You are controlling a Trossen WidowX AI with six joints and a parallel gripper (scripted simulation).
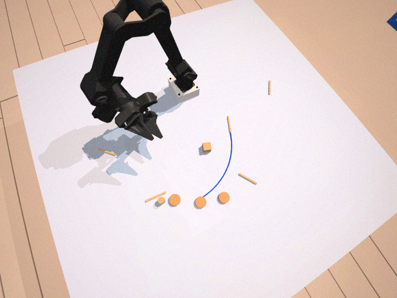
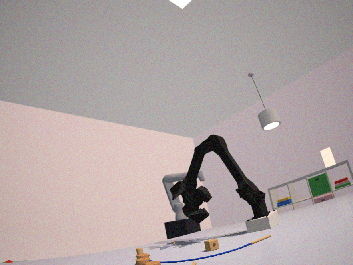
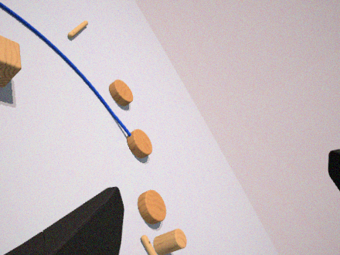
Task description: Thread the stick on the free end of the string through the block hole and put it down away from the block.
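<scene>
Right now the wooden block is 14 cm to the left of my gripper tip, 14 cm below it and 9 cm ahead of it. From my gripper tip the other things lie so: round wooden button (23 cm ahead, 15 cm below, 1 cm to the right); thin stick (28 cm to the left, 15 cm below, 8 cm ahead).
</scene>
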